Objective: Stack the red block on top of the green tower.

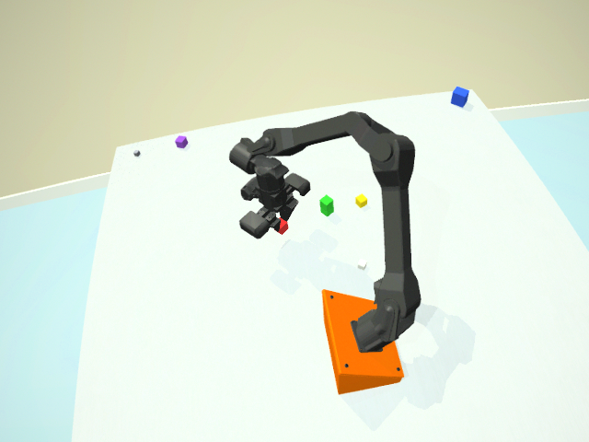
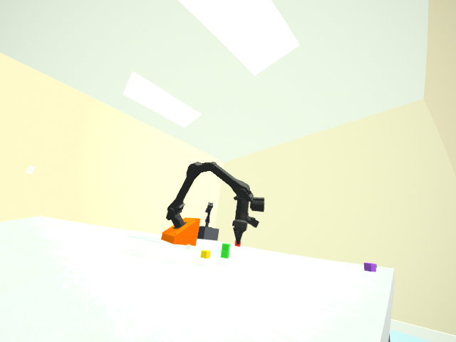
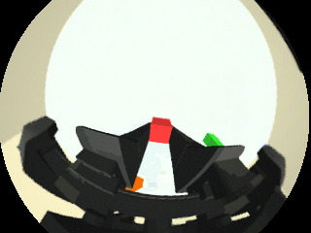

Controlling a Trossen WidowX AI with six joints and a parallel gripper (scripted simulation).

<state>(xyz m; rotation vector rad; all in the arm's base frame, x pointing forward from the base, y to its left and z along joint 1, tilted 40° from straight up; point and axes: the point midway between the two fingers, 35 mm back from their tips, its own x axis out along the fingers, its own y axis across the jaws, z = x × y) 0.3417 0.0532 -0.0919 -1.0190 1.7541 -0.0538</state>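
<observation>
Now: the yellow block 22 cm to the right of my gripper tip, 5 cm ahead of it and 3 cm below it. The rest, counted from my gripper tip: red block (right at my gripper tip); small white block (16 cm to the right, 14 cm behind, 4 cm below); purple block (46 cm ahead, 24 cm to the left, 3 cm below).
</observation>
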